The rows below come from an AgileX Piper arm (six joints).
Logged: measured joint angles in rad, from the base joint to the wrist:
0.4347 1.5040 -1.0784 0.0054 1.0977 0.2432
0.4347 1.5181 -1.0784 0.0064 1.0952 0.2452
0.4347 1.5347 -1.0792 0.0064 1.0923 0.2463
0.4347 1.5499 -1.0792 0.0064 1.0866 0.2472
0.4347 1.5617 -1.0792 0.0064 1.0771 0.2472
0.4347 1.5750 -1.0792 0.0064 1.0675 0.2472
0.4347 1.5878 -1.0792 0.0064 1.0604 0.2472
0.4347 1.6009 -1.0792 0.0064 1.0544 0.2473
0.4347 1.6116 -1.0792 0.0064 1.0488 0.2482
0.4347 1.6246 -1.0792 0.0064 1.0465 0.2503
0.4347 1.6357 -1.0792 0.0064 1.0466 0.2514
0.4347 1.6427 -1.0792 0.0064 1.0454 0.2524
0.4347 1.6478 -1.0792 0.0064 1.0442 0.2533
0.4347 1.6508 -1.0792 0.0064 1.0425 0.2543
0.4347 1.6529 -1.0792 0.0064 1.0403 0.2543
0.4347 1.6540 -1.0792 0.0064 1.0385 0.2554
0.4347 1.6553 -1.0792 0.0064 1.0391 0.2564
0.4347 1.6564 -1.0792 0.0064 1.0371 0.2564
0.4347 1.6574 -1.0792 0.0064 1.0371 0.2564
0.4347 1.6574 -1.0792 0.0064 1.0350 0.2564
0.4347 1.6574 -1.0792 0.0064 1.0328 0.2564
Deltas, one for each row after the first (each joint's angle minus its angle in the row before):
0.0000 0.0141 0.0000 0.0010 -0.0025 0.0020
0.0000 0.0166 -0.0008 0.0000 -0.0029 0.0011
0.0000 0.0152 0.0000 0.0000 -0.0057 0.0009
0.0000 0.0118 0.0000 0.0000 -0.0095 0.0000
0.0000 0.0133 0.0000 0.0000 -0.0096 0.0000
0.0000 0.0128 0.0000 0.0000 -0.0071 0.0000
0.0000 0.0131 0.0000 0.0000 -0.0060 0.0001
0.0000 0.0107 0.0000 0.0000 -0.0056 0.0009
0.0000 0.0130 0.0000 0.0000 -0.0023 0.0021
0.0000 0.0111 0.0000 0.0000 0.0001 0.0011
0.0000 0.0070 0.0000 0.0000 -0.0012 0.0010
0.0000 0.0051 0.0000 0.0000 -0.0012 0.0009
0.0000 0.0030 0.0000 0.0000 -0.0017 0.0010
0.0000 0.0021 0.0000 0.0000 -0.0022 0.0000
0.0000 0.0011 0.0000 0.0000 -0.0018 0.0011
0.0000 0.0013 0.0000 0.0000 0.0006 0.0010
0.0000 0.0011 0.0000 0.0000 -0.0020 0.0000
0.0000 0.0010 0.0000 0.0000 0.0000 0.0000
0.0000 0.0000 0.0000 0.0000 -0.0021 0.0000
0.0000 0.0000 0.0000 0.0000 -0.0022 0.0000

